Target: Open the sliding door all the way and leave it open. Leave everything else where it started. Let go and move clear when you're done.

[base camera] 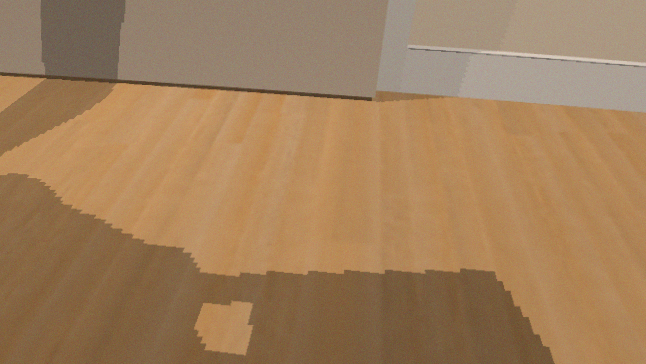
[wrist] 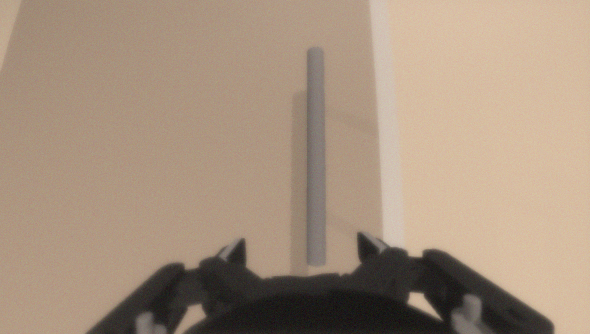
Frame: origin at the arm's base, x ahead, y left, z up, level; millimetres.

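Seen in the pictures: gripper, fingertip midpoint: (wrist: 301, 247).
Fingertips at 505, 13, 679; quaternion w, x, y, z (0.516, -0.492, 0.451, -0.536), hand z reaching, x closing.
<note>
A point is followed by its place in that frame, as x, y, z.
The sliding door (base camera: 240, 45) @[698, 122, -305] (wrist: 175, 125) @[715, 261, 851] is a flat grey-brown panel. Its lower right corner shows at the top of the base camera view. A grey vertical bar handle (wrist: 316, 155) @[609, -8, 771] stands on the door, near its right edge. My gripper (wrist: 301, 247) @[505, 13, 679] is open and empty, low in the wrist view. The handle's lower end shows between the two fingertips, nearer the right one. The bar looks to be beyond the fingers and touches neither. The handle and the gripper do not show in the base camera view.
A white trim (base camera: 393, 45) @[706, -144, -306] (wrist: 391, 125) @[704, -156, 848] runs beside the door's right edge, with a beige wall (wrist: 490, 150) @[694, -335, 801] beyond it. A pale baseboard (base camera: 530, 85) @[672, -401, -361] runs along the wall's foot. The robot's shadow lies across the wooden floor (base camera: 325, 190) @[440, -19, -396].
</note>
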